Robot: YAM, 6 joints.
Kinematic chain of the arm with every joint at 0, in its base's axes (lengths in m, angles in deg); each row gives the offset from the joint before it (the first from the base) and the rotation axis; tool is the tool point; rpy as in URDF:
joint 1: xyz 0 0 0.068 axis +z
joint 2: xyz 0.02 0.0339 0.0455 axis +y
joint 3: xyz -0.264 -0.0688 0 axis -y
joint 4: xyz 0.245 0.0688 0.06 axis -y
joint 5: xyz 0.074 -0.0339 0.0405 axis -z
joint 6: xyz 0.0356 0 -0.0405 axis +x
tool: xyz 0 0 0 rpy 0 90 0
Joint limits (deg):
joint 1: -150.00..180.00
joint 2: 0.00..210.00
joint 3: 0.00..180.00
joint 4: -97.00..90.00
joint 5: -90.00..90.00
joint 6: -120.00..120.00
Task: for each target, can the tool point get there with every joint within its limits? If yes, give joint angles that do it. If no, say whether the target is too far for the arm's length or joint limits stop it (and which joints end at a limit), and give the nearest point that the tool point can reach.
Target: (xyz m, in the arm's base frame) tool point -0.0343 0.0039 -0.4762
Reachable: no: joint limits stop it (at a limit: joint 2) | nearest point -0.0947 0.0108 -0.3463 | short by 0.143 m
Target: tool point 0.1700 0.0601 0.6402
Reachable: yes | joints 11.98 77.78 107.29 42.58 -41.38 51.84
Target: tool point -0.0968 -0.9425 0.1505
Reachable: no: too far | nearest point -0.0659 -0.6420 0.1384 | short by 0.302 m
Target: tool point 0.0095 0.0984 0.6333
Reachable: yes | joints 75.83 61.10 107.65 -5.69 -24.74 100.81
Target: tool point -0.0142 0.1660 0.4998
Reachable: yes | joints 93.21 56.36 58.59 60.35 -7.81 -83.57
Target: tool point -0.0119 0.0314 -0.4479
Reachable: no: joint limits stop it (at a limit: joint 2) | nearest point -0.0307 0.0810 -0.3420 | short by 0.118 m
